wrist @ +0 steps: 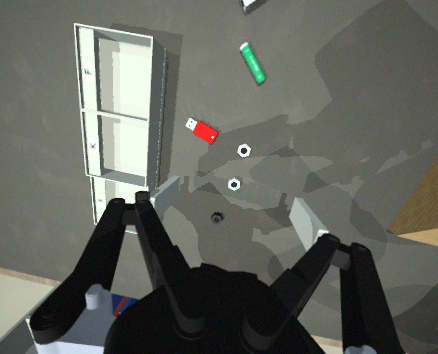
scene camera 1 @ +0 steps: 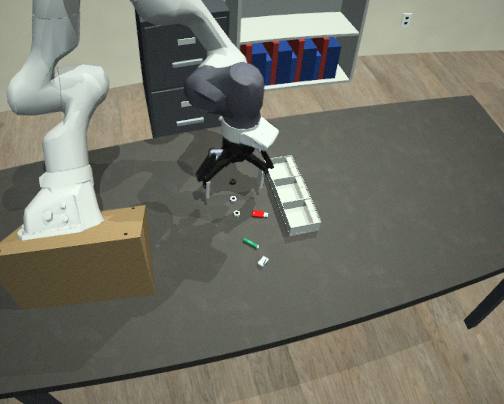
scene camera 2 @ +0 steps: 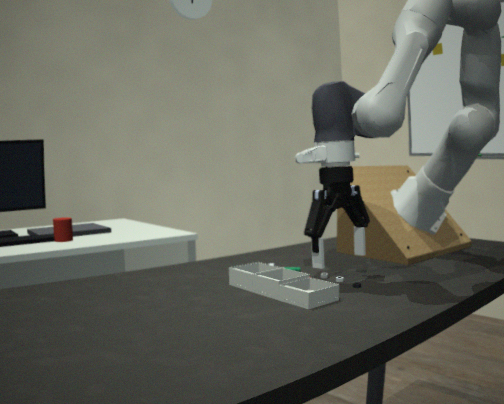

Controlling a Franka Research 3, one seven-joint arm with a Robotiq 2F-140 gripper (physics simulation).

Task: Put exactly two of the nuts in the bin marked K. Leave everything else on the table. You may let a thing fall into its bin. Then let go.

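Note:
Two white nuts lie on the table, one (scene camera 1: 237, 213) (scene camera 2: 324, 275) (wrist: 244, 150) nearer the red USB stick, the other (scene camera 1: 233, 199) (scene camera 2: 340, 278) (wrist: 234, 184) beside it. A small black nut-like piece (scene camera 1: 233, 181) (scene camera 2: 357, 285) (wrist: 216, 217) lies near them. Bin K (scene camera 1: 291, 192) (wrist: 125, 150) is the middle compartment of a white tray; nothing shows in it in the wrist view. My gripper (scene camera 1: 234, 191) (scene camera 2: 339, 259) (wrist: 234, 196) is open and empty, pointing down above the table, over the area of the nuts and the black piece.
The red USB stick (scene camera 1: 259, 214) (wrist: 204, 131), a green battery-like cylinder (scene camera 1: 251, 243) (scene camera 2: 292, 269) (wrist: 252, 63) and a small white block (scene camera 1: 263, 261) lie on the table. The tray (scene camera 1: 304, 229) (scene camera 2: 270, 290) stands close beside one finger. A wooden base block (scene camera 1: 80, 275) carries the arm.

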